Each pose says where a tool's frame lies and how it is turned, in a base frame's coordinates. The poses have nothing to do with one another.
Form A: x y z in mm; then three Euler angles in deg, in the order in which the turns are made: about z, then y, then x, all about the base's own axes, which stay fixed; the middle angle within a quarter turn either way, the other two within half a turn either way.
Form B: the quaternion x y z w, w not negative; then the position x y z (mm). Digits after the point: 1 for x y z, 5 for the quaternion.
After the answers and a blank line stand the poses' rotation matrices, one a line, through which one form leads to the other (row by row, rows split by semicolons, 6 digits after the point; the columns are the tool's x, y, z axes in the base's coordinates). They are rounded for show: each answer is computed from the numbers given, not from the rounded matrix.
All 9 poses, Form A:
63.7, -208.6, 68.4, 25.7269, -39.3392, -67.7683
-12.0, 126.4, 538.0, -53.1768, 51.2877, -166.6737
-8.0, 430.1, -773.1, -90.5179, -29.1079, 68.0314
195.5, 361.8, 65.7, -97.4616, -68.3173, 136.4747
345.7, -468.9, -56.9, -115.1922, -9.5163, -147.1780
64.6, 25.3, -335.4, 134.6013, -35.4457, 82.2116
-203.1, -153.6, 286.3, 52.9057, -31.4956, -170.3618
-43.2, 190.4, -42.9, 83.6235, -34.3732, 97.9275
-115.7, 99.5, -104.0, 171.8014, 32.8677, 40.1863
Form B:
-0.57402, -0.15554, 0.35698, 0.72033, 63.7, -208.6, 68.4
0.82319, 0.35586, 0.43121, 0.09885, -12.0, 126.4, 538.0
0.52909, 0.23799, -0.66881, 0.46488, -8.0, 430.1, -773.1
-0.66338, -0.44031, 0.57456, 0.18958, 195.5, 361.8, 65.7
-0.49249, -0.81966, -0.19507, 0.21806, 345.7, -468.9, -56.9
0.03006, -0.66626, 0.58491, 0.46161, 64.6, 25.3, -335.4
0.86881, -0.40681, -0.27815, 0.04808, -203.1, -153.6, 286.3
0.40777, -0.62502, 0.25204, 0.61608, -43.2, 190.4, -42.9
-0.28856, 0.30968, -0.90541, 0.03255, -115.7, 99.5, -104.0

0.696741 -0.335722 -0.633910; 0.692856 0.086135 0.715913; -0.185746 -0.938015 0.292621
0.374838 0.500634 0.780296; 0.671138 -0.727182 0.144155; 0.639586 0.469652 -0.608570
-0.007897 0.873669 -0.486456; -0.370005 -0.454497 -0.810265; -0.928996 0.173592 0.326852
-0.047980 0.366338 -0.929244; 0.802035 -0.540369 -0.254442; -0.595347 -0.757494 -0.267889
-0.419798 0.892433 -0.165328; 0.722284 0.438793 0.534572; 0.549614 0.104999 -0.828794
-0.572033 -0.580050 -0.579931; 0.499941 0.313953 -0.807150; 0.650259 -0.751648 0.110399
0.514276 -0.680135 -0.522433; -0.733630 -0.664384 0.142761; -0.444193 0.309854 -0.840644
0.091668 -0.820272 -0.564581; -0.199171 0.540409 -0.817490; 0.975668 0.187385 -0.113836
-0.831342 -0.119777 0.542701; -0.237669 -0.806082 -0.541983; 0.502379 -0.579557 0.641662

